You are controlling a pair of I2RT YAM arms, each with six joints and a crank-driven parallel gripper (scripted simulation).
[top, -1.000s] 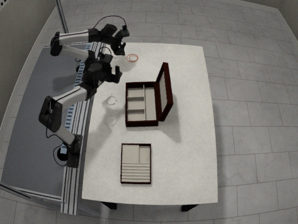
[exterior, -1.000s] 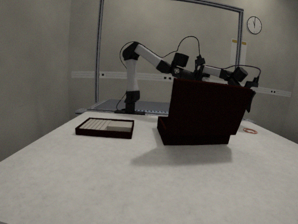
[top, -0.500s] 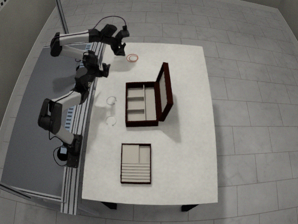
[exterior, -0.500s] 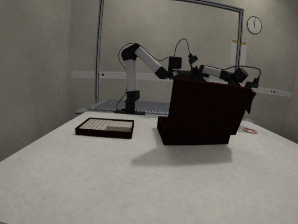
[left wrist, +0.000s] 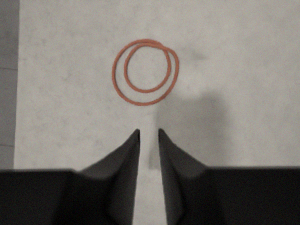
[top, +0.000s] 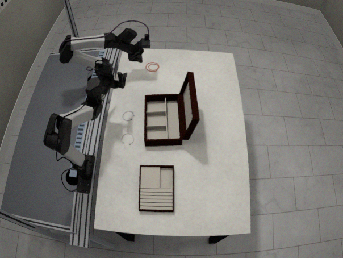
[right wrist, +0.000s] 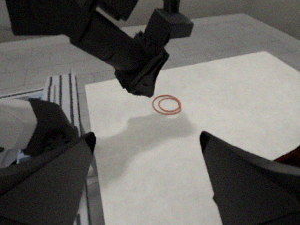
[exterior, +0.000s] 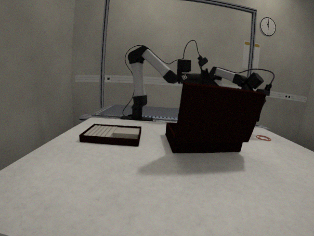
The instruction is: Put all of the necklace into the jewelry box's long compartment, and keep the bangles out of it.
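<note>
The dark red jewelry box is 350 mm to the right of my left hand, 160 mm ahead of it and 30 mm above it. The rest, counted from my left hand: divided tray 700 mm to the right, 130 mm ahead, 70 mm below; then bangle 320 mm to the right, 80 mm below, 40 mm behind.
</note>
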